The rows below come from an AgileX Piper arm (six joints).
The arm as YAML. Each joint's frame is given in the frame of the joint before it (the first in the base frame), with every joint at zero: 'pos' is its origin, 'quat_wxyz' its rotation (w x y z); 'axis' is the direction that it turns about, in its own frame. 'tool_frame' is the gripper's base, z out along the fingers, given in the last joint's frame.
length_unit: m
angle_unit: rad
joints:
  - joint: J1
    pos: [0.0, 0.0, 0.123]
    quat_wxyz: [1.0, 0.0, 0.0, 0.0]
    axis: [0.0, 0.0, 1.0]
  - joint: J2
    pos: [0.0, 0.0, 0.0]
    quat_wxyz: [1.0, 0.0, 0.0, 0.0]
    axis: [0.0, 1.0, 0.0]
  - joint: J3
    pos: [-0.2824, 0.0, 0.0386]
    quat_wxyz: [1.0, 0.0, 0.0, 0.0]
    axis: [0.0, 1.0, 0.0]
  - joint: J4
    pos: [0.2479, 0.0, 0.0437]
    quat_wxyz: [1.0, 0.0, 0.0, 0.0]
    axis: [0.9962, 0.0, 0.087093]
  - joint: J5
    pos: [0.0, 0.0, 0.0]
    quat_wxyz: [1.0, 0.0, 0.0, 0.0]
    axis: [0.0, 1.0, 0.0]
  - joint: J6
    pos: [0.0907, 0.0, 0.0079]
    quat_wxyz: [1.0, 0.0, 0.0, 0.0]
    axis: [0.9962, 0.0, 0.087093]
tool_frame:
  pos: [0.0, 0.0, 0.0]
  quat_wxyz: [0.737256, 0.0, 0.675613, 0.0]
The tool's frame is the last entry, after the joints.
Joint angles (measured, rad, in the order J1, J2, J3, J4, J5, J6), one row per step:
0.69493, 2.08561, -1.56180, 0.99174, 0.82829, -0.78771
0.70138, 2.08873, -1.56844, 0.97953, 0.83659, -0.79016
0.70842, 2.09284, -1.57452, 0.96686, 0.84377, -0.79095
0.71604, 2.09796, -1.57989, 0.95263, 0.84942, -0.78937
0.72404, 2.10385, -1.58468, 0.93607, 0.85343, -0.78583
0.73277, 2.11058, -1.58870, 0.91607, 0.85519, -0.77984
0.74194, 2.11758, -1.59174, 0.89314, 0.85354, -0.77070
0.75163, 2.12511, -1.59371, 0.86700, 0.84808, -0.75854
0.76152, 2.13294, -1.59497, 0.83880, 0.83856, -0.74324
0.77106, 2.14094, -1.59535, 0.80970, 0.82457, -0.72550
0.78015, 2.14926, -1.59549, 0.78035, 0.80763, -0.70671
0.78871, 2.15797, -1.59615, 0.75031, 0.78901, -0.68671
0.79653, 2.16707, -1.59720, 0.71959, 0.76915, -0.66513
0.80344, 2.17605, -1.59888, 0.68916, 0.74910, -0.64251
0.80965, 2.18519, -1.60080, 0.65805, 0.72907, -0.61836
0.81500, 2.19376, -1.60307, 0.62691, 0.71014, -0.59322
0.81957, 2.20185, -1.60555, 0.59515, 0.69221, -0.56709
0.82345, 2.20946, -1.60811, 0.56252, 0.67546, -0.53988
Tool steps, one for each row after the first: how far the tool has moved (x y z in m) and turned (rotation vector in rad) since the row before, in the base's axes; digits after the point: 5 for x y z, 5 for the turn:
-0.00189, 0.00216, -0.00021, -0.00679, -0.00628, 0.01947
-0.00199, 0.00230, -0.00083, -0.00816, -0.00486, 0.01826
-0.00206, 0.00239, -0.00157, -0.01041, -0.00375, 0.01672
-0.00205, 0.00237, -0.00219, -0.01288, -0.00384, 0.01548
-0.00211, 0.00240, -0.00294, -0.01620, -0.00457, 0.01429
-0.00203, 0.00233, -0.00345, -0.01872, -0.00571, 0.01129
-0.00193, 0.00229, -0.00409, -0.02137, -0.00734, 0.00836
-0.00169, 0.00224, -0.00445, -0.02256, -0.00903, 0.00445
-0.00126, 0.00208, -0.00471, -0.02253, -0.01094, -0.00016
-0.00087, 0.00197, -0.00483, -0.02170, -0.01275, -0.00296
-0.00047, 0.00190, -0.00480, -0.02081, -0.01435, -0.00485
-0.00005, 0.00175, -0.00479, -0.02000, -0.01532, -0.00691
0.00034, 0.00159, -0.00446, -0.01823, -0.01575, -0.00850
0.00061, 0.00141, -0.00440, -0.01758, -0.01587, -0.00971
0.00084, 0.00118, -0.00398, -0.01628, -0.01562, -0.01037
0.00105, 0.00095, -0.00365, -0.01548, -0.01563, -0.01078
0.00122, 0.00071, -0.00337, -0.01502, -0.01551, -0.01101

